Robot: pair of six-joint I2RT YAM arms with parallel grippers.
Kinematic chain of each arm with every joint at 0, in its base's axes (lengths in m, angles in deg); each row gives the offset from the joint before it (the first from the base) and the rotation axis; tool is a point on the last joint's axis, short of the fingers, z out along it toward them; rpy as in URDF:
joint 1: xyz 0 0 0.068 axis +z
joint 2: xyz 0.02 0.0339 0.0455 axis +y
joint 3: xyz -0.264 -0.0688 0 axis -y
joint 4: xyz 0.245 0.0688 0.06 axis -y
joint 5: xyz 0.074 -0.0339 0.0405 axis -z
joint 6: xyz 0.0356 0 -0.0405 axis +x
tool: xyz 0 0 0 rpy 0 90 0
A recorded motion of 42 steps. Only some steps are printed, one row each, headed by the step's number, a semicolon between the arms.
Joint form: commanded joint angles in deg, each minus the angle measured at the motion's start. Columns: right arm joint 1, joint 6, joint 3, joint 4, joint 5, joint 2; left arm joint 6, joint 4, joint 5, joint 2, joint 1, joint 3.
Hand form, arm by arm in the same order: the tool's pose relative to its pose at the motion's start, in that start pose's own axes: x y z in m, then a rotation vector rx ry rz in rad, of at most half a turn. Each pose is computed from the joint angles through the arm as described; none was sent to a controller.
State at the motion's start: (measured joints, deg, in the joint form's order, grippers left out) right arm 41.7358 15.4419 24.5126 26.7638 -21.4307 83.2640; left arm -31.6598 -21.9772 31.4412 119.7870 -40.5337 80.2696
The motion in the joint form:
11: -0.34 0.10 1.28 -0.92 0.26 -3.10; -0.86 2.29 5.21 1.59 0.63 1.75
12: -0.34 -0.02 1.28 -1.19 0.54 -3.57; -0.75 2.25 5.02 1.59 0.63 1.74
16: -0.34 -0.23 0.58 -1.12 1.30 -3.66; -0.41 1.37 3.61 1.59 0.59 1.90
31: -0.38 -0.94 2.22 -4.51 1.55 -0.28; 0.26 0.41 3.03 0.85 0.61 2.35
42: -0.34 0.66 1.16 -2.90 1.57 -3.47; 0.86 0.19 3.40 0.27 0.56 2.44
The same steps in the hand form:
11: -0.0153 0.0054 -0.0075 -0.0060 -0.0578 -0.0174; -0.0096 -0.0013 0.0024 0.0941 0.0108 0.0010
12: -0.0162 0.0059 -0.0087 -0.0021 -0.0623 -0.0206; -0.0096 -0.0011 0.0024 0.0909 0.0096 0.0024
16: -0.0124 0.0047 -0.0093 0.0131 -0.0575 -0.0205; -0.0092 -0.0004 0.0023 0.0648 0.0056 0.0014
31: -0.0068 -0.0013 0.0005 0.0397 0.0221 -0.0006; -0.0103 -0.0042 -0.0029 0.0579 -0.0032 0.0149
42: -0.0123 0.0041 -0.0084 0.0233 -0.0371 0.0037; -0.0103 -0.0074 -0.0063 0.0669 -0.0052 0.0304

